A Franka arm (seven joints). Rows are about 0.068 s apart.
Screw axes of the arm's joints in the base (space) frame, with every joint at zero. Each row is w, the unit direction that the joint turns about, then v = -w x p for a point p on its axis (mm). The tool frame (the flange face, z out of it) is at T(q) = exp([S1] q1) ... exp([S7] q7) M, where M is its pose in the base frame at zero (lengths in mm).
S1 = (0, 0, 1, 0, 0, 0)
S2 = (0, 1, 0, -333, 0, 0)
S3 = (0, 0, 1, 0, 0, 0)
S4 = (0, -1, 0, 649, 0, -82.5)
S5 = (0, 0, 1, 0, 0, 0)
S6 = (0, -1, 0, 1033, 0, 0)
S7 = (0, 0, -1, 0, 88, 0)
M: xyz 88 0 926 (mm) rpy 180 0 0 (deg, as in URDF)
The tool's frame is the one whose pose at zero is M.
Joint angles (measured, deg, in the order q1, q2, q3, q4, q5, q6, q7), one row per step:
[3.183 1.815 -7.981 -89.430 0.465 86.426 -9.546]
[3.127 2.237 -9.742 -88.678 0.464 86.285 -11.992]
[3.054 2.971 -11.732 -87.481 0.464 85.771 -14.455]
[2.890 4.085 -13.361 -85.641 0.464 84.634 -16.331]
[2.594 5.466 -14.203 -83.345 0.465 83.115 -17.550]
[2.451 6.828 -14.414 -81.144 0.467 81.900 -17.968]
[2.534 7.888 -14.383 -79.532 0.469 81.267 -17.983]
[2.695 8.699 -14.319 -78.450 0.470 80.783 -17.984]
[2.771 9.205 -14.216 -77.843 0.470 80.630 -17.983]
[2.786 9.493 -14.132 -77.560 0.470 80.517 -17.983]
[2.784 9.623 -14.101 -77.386 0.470 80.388 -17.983]
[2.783 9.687 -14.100 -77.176 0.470 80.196 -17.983]
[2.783 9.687 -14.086 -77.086 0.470 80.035 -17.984]
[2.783 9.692 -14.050 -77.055 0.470 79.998 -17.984]
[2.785 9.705 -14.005 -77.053 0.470 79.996 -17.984]
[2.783 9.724 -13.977 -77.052 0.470 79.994 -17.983]
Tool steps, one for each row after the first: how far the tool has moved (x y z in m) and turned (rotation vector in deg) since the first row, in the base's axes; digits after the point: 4 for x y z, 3 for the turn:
[0.0005 -0.0172 0.0019 0.052 -0.216 0.626]
[0.0012 -0.0364 0.0040 0.028 -0.190 1.030]
[0.0026 -0.0527 0.0068 -0.086 0.209 1.129]
[0.0055 -0.0624 0.0100 -0.251 0.817 1.235]
[0.0101 -0.0647 0.0128 -0.486 1.213 1.334]
[0.0149 -0.0628 0.0143 -0.725 1.316 1.497]
[0.0187 -0.0600 0.0142 -0.872 1.541 1.747]
[0.0214 -0.0579 0.0138 -0.972 1.603 1.942]
[0.0229 -0.0568 0.0130 -1.005 1.724 2.048]
[0.0234 -0.0564 0.0129 -1.013 1.810 2.080]
[0.0234 -0.0563 0.0137 -1.019 1.857 2.082]
[0.0231 -0.0561 0.0141 -1.002 1.926 2.096]
[0.0231 -0.0557 0.0143 -0.995 1.937 2.132]
[0.0233 -0.0553 0.0141 -0.989 1.950 2.179]
[0.0234 -0.0551 0.0140 -0.985 1.969 2.204]

